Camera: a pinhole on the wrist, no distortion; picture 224 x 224 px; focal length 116.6 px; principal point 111.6 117.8 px. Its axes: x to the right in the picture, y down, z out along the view. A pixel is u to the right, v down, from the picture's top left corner.
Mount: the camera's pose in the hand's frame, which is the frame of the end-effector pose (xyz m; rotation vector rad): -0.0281 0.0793 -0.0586 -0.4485 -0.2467 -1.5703
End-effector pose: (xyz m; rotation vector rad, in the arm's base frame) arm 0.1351 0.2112 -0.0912 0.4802 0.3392 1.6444
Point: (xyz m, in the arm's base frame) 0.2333 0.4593 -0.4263
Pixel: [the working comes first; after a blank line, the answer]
In the camera's frame: 0.2401 0.2689 -0.2994

behind the camera
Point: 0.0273 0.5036 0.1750
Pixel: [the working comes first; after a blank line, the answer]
In the camera's frame: -0.0013 0.3221 0.2878

outside the picture
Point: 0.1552 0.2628 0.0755
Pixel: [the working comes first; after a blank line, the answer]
In the camera's frame: 0.1101 0.0721 0.1914

178.7 161.7
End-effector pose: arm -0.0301 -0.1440 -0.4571 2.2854 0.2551 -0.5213
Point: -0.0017 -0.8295 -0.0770
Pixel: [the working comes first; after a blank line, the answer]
In the camera's frame: -0.4517 -0.2022 0.5350

13.2 73.7
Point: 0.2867 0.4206 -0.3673
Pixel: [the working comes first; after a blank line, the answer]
In the camera's frame: 0.0611 0.3586 -0.5387

behind the camera
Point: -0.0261 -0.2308 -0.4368
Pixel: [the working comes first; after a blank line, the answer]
In the camera's frame: 0.0507 0.0082 0.0970

172.6 127.7
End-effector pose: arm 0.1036 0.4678 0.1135 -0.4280 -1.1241 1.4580
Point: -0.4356 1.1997 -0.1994
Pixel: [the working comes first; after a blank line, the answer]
In the camera's frame: -0.5066 0.6757 0.3934

outside the picture
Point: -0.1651 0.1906 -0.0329
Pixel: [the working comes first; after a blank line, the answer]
In the camera's frame: -0.0004 -0.2498 0.3145

111.5 25.2
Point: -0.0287 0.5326 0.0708
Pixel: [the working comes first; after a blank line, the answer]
In the camera's frame: 0.0155 0.0883 0.1365

124.8 193.3
